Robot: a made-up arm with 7 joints.
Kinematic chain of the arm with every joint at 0, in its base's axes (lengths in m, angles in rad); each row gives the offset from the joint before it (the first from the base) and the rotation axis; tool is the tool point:
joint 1: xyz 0 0 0 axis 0 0.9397 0.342
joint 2: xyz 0 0 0 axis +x
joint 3: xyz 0 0 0 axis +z
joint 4: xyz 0.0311 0 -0.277 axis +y
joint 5: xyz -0.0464 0 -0.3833 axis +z
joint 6: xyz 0 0 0 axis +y
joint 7: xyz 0 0 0 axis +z
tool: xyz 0 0 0
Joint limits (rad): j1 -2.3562..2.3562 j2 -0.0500..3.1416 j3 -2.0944..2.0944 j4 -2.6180..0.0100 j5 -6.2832..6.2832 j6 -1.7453..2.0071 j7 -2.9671..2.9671
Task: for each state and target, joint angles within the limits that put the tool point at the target. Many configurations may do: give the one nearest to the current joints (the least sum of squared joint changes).
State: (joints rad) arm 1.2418 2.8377 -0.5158 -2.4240 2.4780 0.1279 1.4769
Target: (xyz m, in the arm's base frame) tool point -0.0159 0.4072 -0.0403
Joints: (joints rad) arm 1.2988 2.9662 -1.1280 -2.0811 2.4780 0.1279 1.4769
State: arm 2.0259 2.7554 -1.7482 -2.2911 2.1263 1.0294 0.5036
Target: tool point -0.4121 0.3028 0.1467
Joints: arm 1.7507 1.9174 -1.4737 -1.5386 2.1263 1.0294 0.5036
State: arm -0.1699 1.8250 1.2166 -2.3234 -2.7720 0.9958 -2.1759
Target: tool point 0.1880 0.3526 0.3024
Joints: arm 0.0067 1.3512 1.1063 -1.6897 -2.7720 0.9958 -2.1759
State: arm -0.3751 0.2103 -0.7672 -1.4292 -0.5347 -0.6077 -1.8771
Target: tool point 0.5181 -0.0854 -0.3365
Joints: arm -0.6180 0.3298 -0.6258 -0.9497 -0.5347 -0.6077 -1.8771
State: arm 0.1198 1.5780 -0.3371 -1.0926 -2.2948 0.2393 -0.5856
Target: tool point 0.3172 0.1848 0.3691
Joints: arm -0.4188 2.0440 0.2233 -1.5961 -2.2948 0.2393 -0.5856
